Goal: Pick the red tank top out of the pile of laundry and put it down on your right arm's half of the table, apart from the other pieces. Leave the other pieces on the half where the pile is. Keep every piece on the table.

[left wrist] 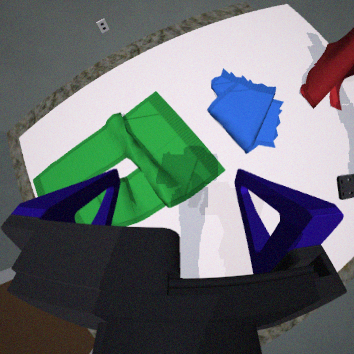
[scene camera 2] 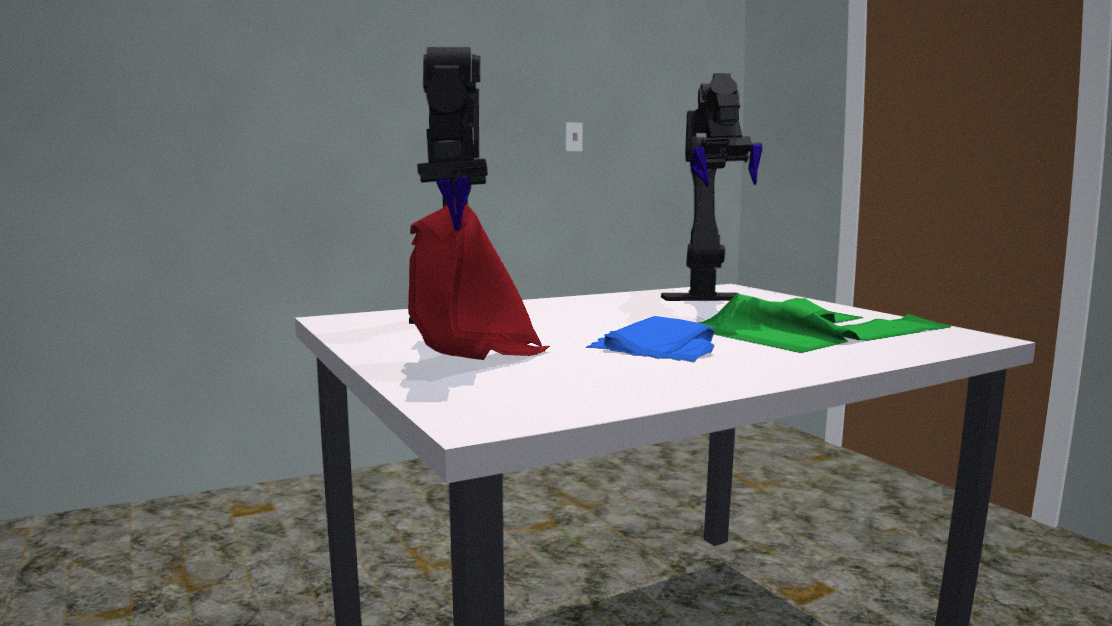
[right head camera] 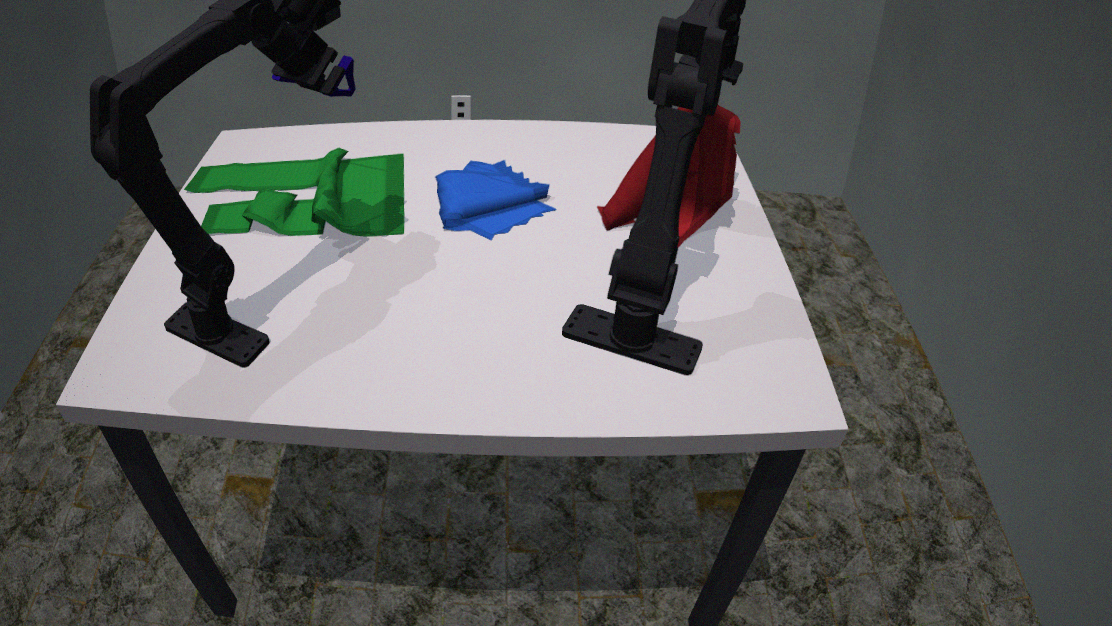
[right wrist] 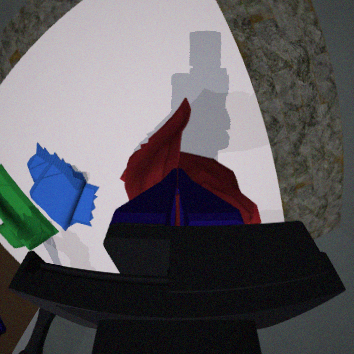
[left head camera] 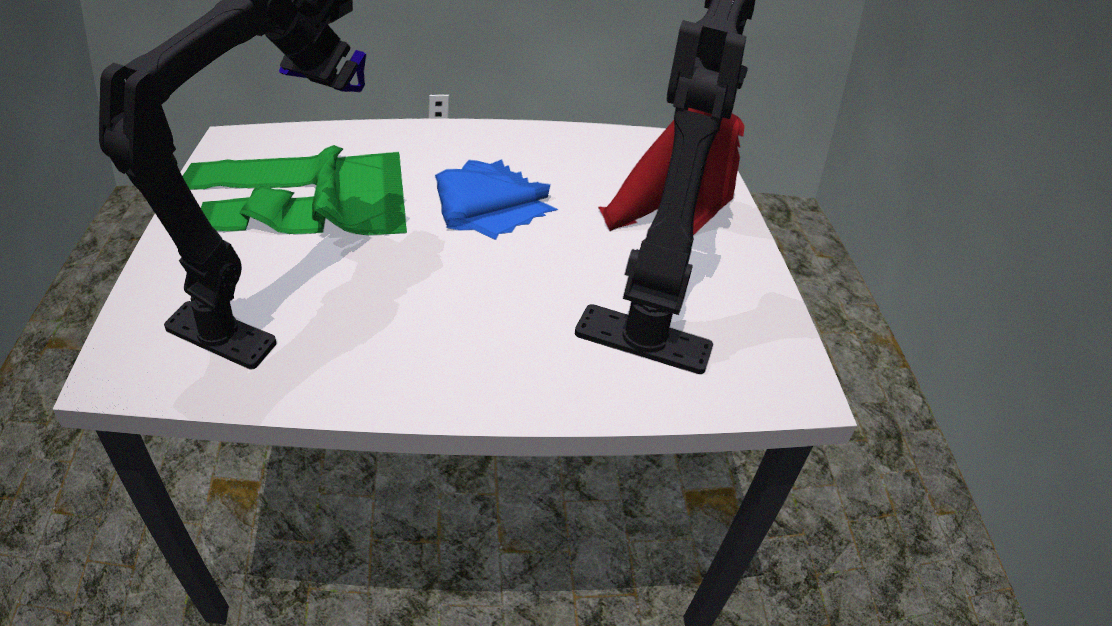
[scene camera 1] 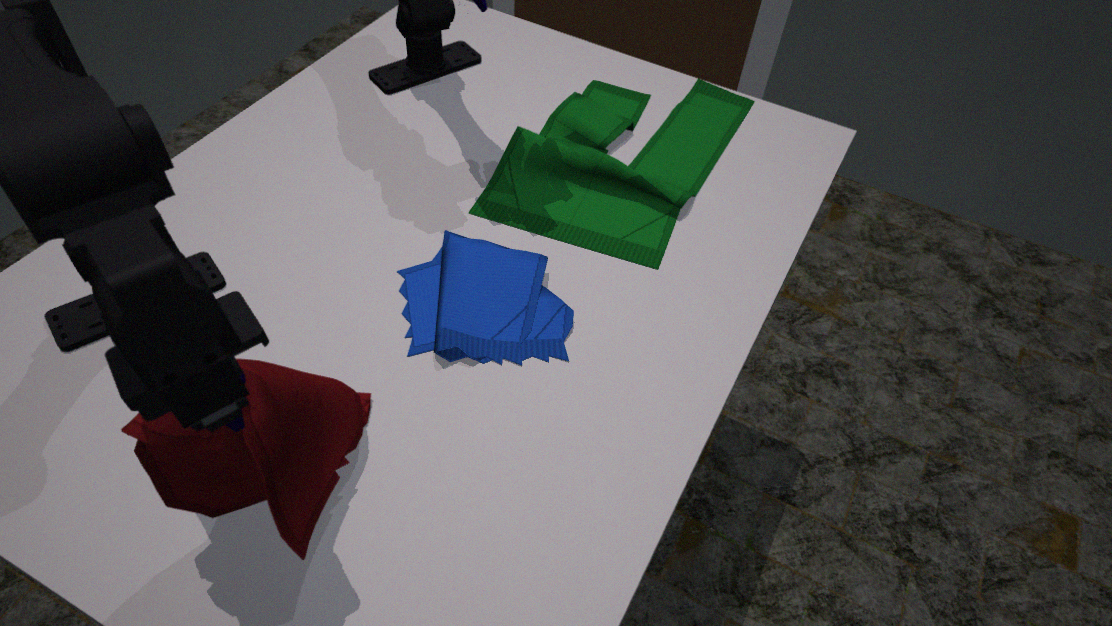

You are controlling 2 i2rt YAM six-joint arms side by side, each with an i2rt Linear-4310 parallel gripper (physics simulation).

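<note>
The red tank top [left head camera: 638, 174] [right head camera: 715, 163] [scene camera 1: 299, 435] [scene camera 2: 466, 287] [left wrist: 332, 65] [right wrist: 155, 162] hangs from my right gripper [scene camera 2: 456, 225] [right wrist: 176, 174], which is shut on its top. Its lower hem reaches down to or near the table, on the right side of the table in the head views, apart from the other pieces. My left gripper [scene camera 2: 729, 182] [left wrist: 176, 174] is open and empty, high above the green piece. In the head views my right arm hides part of the red cloth.
A crumpled blue piece [left head camera: 490, 198] [right head camera: 490, 198] [scene camera 1: 490, 303] [scene camera 2: 661, 338] [left wrist: 245, 112] [right wrist: 60, 190] lies mid-table. A green piece [left head camera: 369, 190] [right head camera: 373, 194] [scene camera 1: 591, 206] [scene camera 2: 778, 322] [left wrist: 155, 145] lies beyond it, spread with folds. The white table [left head camera: 466, 349] [scene camera 2: 544, 404] carries both arm bases.
</note>
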